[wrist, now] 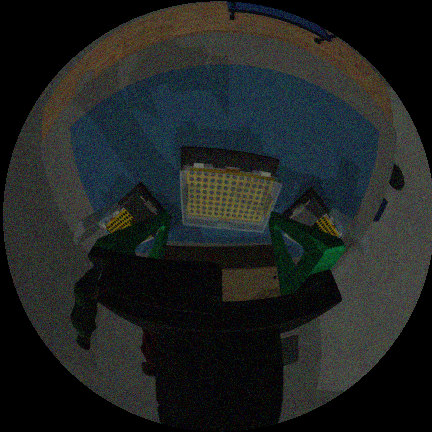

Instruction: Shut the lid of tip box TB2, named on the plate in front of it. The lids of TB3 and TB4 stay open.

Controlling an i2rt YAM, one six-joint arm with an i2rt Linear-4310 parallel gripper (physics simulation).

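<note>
Three tip boxes with dark bodies and yellow tip racks show in the wrist view. The middle tip box is the largest in view; clear plastic edges frame its yellow tips, and its dark wall is on the side away from the gripper. The left tip box and the right tip box sit turned at an angle, partly behind the green fingers, with clear plastic at their outer ends. No name plate is readable, so I cannot tell which is TB2. Lid angles are unclear. My gripper is open and empty, its fingertips appearing either side of the middle box's near end.
The boxes stand on a blue mat with a grey surface around it. Beyond is a wood-coloured band with a blue-framed object at the top. A brown panel shows between the fingers. A dark figure shows at lower left.
</note>
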